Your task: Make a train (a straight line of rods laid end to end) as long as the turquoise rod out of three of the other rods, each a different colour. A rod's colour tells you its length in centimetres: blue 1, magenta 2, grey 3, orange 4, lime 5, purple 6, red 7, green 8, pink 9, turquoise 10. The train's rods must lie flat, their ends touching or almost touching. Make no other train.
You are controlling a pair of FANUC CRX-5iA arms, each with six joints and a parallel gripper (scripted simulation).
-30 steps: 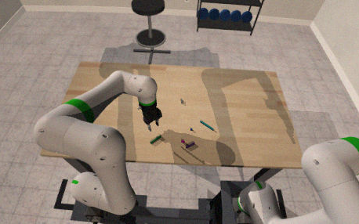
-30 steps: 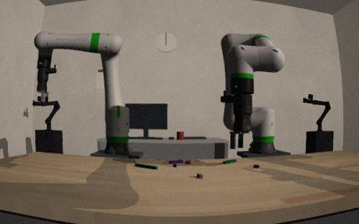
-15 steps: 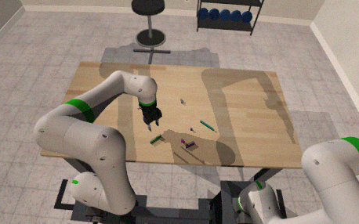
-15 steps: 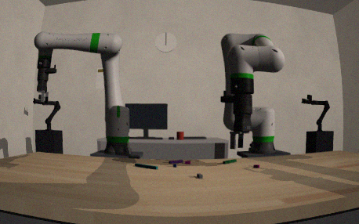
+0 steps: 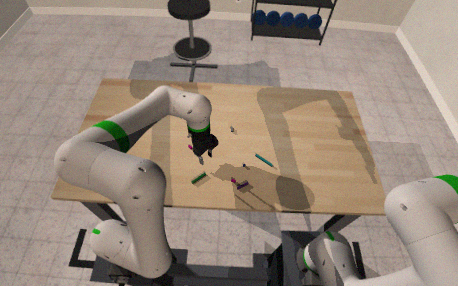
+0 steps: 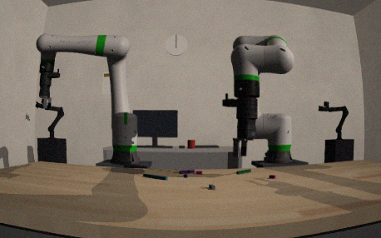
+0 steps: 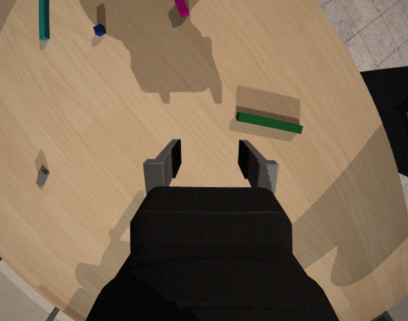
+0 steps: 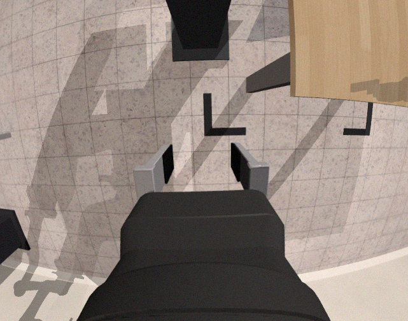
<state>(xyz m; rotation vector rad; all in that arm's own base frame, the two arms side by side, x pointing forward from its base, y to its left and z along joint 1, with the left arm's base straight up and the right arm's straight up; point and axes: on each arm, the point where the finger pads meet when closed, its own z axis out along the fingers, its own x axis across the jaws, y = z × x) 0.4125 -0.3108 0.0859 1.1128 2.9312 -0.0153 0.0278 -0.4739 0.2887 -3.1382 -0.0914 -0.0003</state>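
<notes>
The blue rod is 2 cm ahead of my left hand, 19 cm to the right of it and 8 cm below it. The rest, counted from my left hand: purple rod: 9 cm behind, 18 cm to the right, 8 cm below; then grey rod: 24 cm ahead, 12 cm to the right, 8 cm below; then green rod: 7 cm behind, 3 cm to the left, 8 cm below.
</notes>
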